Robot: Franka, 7 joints.
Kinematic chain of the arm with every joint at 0, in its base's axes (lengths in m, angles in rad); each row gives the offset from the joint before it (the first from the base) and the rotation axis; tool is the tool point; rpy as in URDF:
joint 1: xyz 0 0 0.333 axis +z
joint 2: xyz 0 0 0 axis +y
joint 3: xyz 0 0 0.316 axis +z
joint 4: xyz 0.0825 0 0 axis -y
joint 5: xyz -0.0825 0 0.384 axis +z
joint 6: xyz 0 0 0 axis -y
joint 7: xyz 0.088 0 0 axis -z
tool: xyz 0 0 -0.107 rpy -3.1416 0 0
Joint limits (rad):
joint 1: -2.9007..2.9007
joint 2: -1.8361..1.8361
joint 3: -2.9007..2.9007
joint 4: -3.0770..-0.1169
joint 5: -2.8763..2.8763
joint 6: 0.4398..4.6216
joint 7: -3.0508..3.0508
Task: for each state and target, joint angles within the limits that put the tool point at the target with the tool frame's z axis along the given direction. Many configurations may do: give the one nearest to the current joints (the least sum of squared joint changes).
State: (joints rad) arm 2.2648 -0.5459 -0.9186 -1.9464 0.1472 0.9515 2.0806
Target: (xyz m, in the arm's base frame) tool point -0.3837 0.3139 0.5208 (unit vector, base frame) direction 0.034 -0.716 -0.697
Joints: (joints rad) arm 2.7518 0.0055 -0.4309 -1.7948 0.5253 1.1866 2.0806
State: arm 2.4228 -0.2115 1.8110 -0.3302 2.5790 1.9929 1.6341
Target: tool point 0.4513 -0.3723 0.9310 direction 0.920 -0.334 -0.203
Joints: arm 2.5190 -0.7190 1.3786 -0.1199 2.1190 1.9979 1.6341
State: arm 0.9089 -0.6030 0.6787 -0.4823 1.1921 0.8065 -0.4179
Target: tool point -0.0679 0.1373 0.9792 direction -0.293 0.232 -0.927
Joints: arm 0.7786 -0.2756 0.1536 -0.5436 1.0200 0.5048 -0.4179
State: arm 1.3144 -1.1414 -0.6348 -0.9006 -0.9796 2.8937 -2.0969
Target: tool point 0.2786 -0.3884 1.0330 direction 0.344 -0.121 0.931
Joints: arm 2.1102 -0.8230 -0.3859 -0.5105 -0.4464 3.0702 -2.0969
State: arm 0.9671 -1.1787 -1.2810 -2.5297 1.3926 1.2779 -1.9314
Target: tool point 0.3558 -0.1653 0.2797 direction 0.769 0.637 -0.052
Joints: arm 0.7471 -0.4818 -1.3934 -2.7002 1.5340 2.1501 -1.9314
